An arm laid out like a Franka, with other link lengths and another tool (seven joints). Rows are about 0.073 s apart.
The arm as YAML. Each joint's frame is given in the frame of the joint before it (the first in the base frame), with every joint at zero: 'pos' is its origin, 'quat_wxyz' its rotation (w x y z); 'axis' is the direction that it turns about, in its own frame. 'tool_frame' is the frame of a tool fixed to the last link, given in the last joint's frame.
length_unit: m
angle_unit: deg
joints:
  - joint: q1
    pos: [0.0, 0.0, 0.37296]
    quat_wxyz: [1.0, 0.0, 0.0, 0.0]
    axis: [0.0, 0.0, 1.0]
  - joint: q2
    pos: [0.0, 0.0, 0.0]
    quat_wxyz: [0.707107, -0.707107, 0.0, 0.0]
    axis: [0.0, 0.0, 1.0]
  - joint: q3
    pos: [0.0, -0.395, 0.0]
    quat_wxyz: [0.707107, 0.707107, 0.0, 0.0]
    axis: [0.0, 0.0, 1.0]
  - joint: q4
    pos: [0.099, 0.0, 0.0]
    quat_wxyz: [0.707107, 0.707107, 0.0, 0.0]
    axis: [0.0, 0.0, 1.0]
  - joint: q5
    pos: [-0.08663, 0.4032, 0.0]
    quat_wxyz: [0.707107, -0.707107, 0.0, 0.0]
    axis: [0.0, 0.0, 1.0]
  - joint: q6
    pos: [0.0, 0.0, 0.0]
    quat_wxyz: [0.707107, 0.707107, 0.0, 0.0]
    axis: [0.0, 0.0, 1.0]
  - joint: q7
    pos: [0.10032, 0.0, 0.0]
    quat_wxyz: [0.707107, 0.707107, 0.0, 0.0]
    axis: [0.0, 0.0, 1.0]
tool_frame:
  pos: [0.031, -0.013, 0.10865]
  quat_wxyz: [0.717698, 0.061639, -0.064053, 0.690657]
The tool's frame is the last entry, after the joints.
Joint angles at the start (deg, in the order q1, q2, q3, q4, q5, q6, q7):
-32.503 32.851 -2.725 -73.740 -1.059 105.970 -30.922
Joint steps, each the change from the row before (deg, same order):
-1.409 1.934 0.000 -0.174 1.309 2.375 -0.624
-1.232 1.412 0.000 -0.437 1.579 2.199 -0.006
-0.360 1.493 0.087 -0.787 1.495 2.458 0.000
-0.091 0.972 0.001 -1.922 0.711 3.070 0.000
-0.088 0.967 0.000 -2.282 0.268 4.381 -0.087
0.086 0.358 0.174 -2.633 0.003 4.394 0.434
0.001 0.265 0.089 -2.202 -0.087 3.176 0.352
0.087 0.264 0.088 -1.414 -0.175 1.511 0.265
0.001 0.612 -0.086 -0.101 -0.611 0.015 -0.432
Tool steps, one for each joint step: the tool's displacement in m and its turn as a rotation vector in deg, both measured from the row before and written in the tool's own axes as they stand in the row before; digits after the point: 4 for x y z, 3 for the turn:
0.0235 0.0021 0.0211 1.023 -0.870 0.939
0.0200 0.0036 0.0165 1.365 -0.998 1.527
0.0094 -0.0022 0.0221 1.044 -1.018 0.725
0.0065 0.0009 0.0244 0.537 -0.342 0.438
0.0072 0.0016 0.0246 1.039 0.563 0.125
0.0010 0.0021 0.0196 1.208 0.782 0.188
0.0011 0.0044 0.0164 0.582 0.494 0.276
-0.0011 0.0035 0.0133 -0.208 0.036 0.131
0.0019 0.0022 0.0097 -1.011 0.109 -0.572

